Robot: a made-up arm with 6 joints. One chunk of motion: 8 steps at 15 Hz.
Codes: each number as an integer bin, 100 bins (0 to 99) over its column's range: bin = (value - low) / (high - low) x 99, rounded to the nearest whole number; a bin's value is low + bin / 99 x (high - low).
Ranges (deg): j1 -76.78..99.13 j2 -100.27..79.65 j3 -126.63..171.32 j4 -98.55..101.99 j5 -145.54..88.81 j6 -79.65..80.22
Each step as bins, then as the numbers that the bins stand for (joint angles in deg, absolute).
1 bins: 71 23 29 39 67 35
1 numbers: 49.38 -58.47 -39.35 -19.55 13.06 -23.13
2 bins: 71 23 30 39 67 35
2 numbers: 49.38 -58.47 -36.34 -19.55 13.06 -23.13
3 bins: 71 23 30 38 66 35
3 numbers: 49.38 -58.47 -36.34 -21.58 10.69 -23.13
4 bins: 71 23 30 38 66 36
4 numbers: 49.38 -58.47 -36.34 -21.58 10.69 -21.52
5 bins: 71 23 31 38 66 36
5 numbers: 49.38 -58.47 -33.33 -21.58 10.69 -21.52
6 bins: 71 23 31 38 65 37
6 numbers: 49.38 -58.47 -33.33 -21.58 8.33 -19.90
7 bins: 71 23 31 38 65 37
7 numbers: 49.38 -58.47 -33.33 -21.58 8.33 -19.90
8 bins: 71 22 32 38 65 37
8 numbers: 49.38 -60.29 -30.32 -21.58 8.33 -19.90
